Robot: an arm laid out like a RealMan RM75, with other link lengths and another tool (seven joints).
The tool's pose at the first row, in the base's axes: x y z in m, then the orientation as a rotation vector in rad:
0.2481, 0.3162, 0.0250, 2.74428, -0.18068, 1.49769
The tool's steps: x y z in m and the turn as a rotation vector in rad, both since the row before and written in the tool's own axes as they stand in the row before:
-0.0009, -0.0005, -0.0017, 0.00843, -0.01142, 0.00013
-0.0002, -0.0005, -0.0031, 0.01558, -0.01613, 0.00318
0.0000, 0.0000, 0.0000, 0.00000, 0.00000, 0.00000
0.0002, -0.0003, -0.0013, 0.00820, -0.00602, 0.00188
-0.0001, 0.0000, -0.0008, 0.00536, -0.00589, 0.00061
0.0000, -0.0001, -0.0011, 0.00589, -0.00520, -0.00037
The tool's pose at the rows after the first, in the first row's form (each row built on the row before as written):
0.2462, 0.3169, 0.0252, 2.75991, -0.17508, 1.48657
0.2436, 0.3176, 0.0268, -2.76068, 0.16725, -1.45988
0.2436, 0.3176, 0.0268, -2.76068, 0.16725, -1.45988
0.2427, 0.3179, 0.0277, -2.75744, 0.16335, -1.44835
0.2420, 0.3179, 0.0281, -2.75691, 0.15994, -1.43823
0.2411, 0.3180, 0.0287, -2.75593, 0.15482, -1.42915

